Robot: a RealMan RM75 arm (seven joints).
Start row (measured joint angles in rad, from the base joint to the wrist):
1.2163 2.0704 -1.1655 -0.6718 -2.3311 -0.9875 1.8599
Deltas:
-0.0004 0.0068 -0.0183 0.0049 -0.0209 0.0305 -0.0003
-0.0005 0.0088 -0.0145 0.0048 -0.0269 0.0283 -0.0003
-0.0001 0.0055 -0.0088 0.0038 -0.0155 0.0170 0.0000
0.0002 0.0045 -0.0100 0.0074 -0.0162 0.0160 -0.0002
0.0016 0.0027 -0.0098 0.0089 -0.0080 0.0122 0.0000
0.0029 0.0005 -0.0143 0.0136 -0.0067 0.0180 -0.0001
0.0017 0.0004 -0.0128 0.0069 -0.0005 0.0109 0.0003
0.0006 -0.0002 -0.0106 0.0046 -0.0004 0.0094 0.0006
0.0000 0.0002 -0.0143 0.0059 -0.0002 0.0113 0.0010
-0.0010 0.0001 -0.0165 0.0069 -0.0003 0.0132 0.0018
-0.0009 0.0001 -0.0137 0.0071 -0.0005 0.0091 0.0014
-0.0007 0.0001 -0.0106 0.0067 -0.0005 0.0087 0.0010
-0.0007 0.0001 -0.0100 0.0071 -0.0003 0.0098 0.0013
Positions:
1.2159 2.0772 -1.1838 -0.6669 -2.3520 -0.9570 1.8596
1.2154 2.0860 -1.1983 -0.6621 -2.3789 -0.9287 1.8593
1.2153 2.0915 -1.2071 -0.6583 -2.3944 -0.9117 1.8593
1.2155 2.0960 -1.2171 -0.6509 -2.4106 -0.8957 1.8591
1.2171 2.0987 -1.2269 -0.6420 -2.4186 -0.8835 1.8591
1.2200 2.0992 -1.2412 -0.6284 -2.4253 -0.8655 1.8590
1.2217 2.0996 -1.2540 -0.6215 -2.4258 -0.8546 1.8593
1.2223 2.0994 -1.2646 -0.6169 -2.4262 -0.8452 1.8599
1.2223 2.0996 -1.2789 -0.6110 -2.4264 -0.8339 1.8609
1.2213 2.0997 -1.2954 -0.6041 -2.4267 -0.8207 1.8627
1.2204 2.0998 -1.3091 -0.5970 -2.4272 -0.8116 1.8641
1.2197 2.0999 -1.3197 -0.5903 -2.4277 -0.8029 1.8651
1.2190 2.1000 -1.3297 -0.5832 -2.4280 -0.7931 1.8664

